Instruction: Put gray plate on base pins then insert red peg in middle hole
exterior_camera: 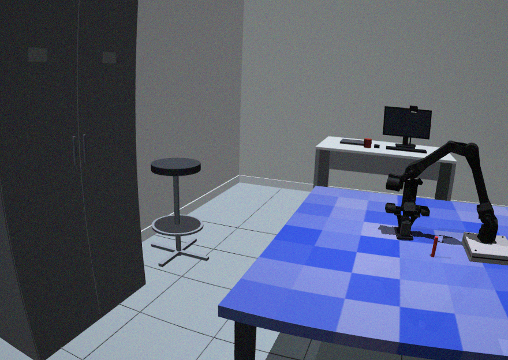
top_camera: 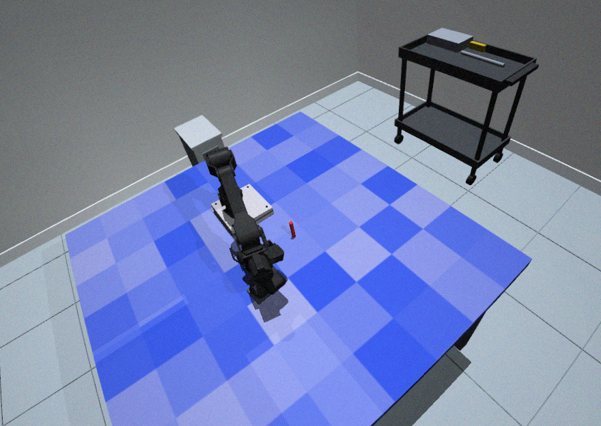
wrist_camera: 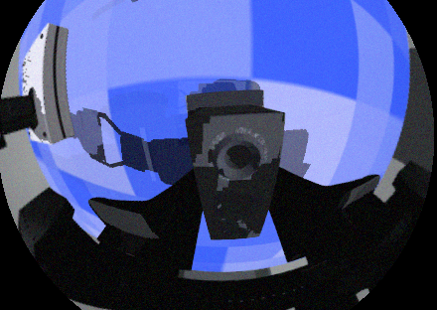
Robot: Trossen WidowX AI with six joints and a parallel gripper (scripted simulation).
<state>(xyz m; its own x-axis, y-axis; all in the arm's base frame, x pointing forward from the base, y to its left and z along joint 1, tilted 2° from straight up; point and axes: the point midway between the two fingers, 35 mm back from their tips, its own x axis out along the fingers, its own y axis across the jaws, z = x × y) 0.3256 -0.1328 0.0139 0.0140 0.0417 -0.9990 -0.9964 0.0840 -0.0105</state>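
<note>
Right now the gray base is 2 cm below my gripper tip. The rest, counted from my gripper tip: red peg (21 cm to the left, 8 cm behind, 1 cm above); then gray plate (3 cm above).
</note>
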